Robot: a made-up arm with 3 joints. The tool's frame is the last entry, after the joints.
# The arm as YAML. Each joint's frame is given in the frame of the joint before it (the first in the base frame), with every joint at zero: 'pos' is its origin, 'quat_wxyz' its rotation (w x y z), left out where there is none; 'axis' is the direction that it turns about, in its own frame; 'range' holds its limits. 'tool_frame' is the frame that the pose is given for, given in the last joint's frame.
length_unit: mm
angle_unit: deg
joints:
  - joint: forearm
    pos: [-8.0, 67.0, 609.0]
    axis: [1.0, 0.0, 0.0]
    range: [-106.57, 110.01]
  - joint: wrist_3
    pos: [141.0, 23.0, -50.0]
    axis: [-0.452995, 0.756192, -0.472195]
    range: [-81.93, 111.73]
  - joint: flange
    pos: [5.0, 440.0, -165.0]
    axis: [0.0, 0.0, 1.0]
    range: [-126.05, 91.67]
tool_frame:
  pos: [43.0, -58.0, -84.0]
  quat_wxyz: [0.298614, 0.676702, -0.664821, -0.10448]
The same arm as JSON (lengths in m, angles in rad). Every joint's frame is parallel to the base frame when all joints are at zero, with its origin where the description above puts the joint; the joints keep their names.
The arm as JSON. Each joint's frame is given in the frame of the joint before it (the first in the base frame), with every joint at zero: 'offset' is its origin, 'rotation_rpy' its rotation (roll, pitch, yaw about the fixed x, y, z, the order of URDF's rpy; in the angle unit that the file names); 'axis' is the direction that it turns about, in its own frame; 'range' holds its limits. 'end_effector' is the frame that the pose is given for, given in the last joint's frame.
{
  "length_unit": "m",
  "angle_unit": "rad",
  "chain": [
    {
      "id": "forearm",
      "offset": [
        -0.008,
        0.067,
        0.609
      ],
      "rotation_rpy": [
        0.0,
        0.0,
        0.0
      ],
      "axis": [
        1.0,
        0.0,
        0.0
      ],
      "range": [
        -1.86,
        1.92
      ]
    },
    {
      "id": "wrist_3",
      "offset": [
        0.141,
        0.023,
        -0.05
      ],
      "rotation_rpy": [
        0.0,
        0.0,
        0.0
      ],
      "axis": [
        -0.452995,
        0.756192,
        -0.472195
      ],
      "range": [
        -1.4299,
        1.9501
      ]
    },
    {
      "id": "flange",
      "offset": [
        0.005,
        0.44,
        -0.165
      ],
      "rotation_rpy": [
        0.0,
        0.0,
        0.0
      ],
      "axis": [
        0.0,
        0.0,
        1.0
      ],
      "range": [
        -2.2,
        1.5999
      ]
    }
  ],
  "end_effector": {
    "offset": [
      0.043,
      -0.058,
      -0.084
    ],
    "rotation_rpy": [
      2.5451,
      -0.2585,
      -1.4732
    ]
  }
}

